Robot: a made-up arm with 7 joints.
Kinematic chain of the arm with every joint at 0, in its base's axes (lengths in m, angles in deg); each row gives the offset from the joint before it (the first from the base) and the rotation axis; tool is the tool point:
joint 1: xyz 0 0 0.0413 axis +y
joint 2: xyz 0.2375 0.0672 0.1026 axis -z
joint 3: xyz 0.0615 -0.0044 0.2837 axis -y
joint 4: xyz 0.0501 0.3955 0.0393 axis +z
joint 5: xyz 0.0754 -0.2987 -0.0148 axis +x
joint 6: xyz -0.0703 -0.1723 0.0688 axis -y
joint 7: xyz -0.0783 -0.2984 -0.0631 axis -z
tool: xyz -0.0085 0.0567 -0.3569
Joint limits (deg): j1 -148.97..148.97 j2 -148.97..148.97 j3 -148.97..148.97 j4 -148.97..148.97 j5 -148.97..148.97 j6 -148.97..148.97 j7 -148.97..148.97
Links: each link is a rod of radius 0.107 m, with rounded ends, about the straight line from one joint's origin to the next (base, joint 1, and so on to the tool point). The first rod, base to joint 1, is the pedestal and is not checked.
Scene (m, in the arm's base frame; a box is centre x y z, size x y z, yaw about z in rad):
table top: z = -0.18
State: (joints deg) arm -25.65 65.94 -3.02 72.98 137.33 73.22 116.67
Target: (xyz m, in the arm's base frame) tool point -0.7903 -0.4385 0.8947
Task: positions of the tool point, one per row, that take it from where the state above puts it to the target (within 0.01 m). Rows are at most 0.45 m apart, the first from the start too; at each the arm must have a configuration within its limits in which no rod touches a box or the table.
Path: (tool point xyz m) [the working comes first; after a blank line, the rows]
Joints at the target: -107.63 72.45 53.00 59.09 105.48 95.94 113.28
Straight joint move there: clear.

1: 0.7576 0.1768 0.7862
2: 0.5782 0.0394 0.9714
3: 0.3102 -0.1036 1.1171
4: -0.0352 -0.2393 1.1764
5: -0.4213 -0.3548 1.1088
6: -0.7903 -0.4386 0.8947

